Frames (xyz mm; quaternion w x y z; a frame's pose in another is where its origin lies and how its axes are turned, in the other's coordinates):
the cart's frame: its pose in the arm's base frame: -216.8 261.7 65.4 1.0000 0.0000 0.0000 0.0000
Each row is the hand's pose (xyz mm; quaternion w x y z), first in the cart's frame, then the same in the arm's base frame.
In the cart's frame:
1: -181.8 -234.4 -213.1 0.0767 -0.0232 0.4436 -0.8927
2: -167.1 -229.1 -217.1 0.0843 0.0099 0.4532 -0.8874
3: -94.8 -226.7 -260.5 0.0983 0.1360 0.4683 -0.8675
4: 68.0 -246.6 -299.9 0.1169 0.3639 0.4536 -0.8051
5: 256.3 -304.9 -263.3 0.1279 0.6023 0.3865 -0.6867
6: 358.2 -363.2 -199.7 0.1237 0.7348 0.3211 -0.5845
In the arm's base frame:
1: -398.6 27.3 -147.7 0.0767 -0.0232 0.4436 -0.8926
2: -383.9 32.6 -151.7 0.0843 0.0099 0.4532 -0.8874
3: -311.6 35.0 -195.1 0.0983 0.1360 0.4683 -0.8675
4: -148.8 15.1 -234.5 0.1169 0.3639 0.4536 -0.8051
5: 39.5 -43.2 -197.9 0.1279 0.6023 0.3865 -0.6867
6: 141.4 -101.5 -134.3 0.1237 0.7348 0.3211 -0.5845

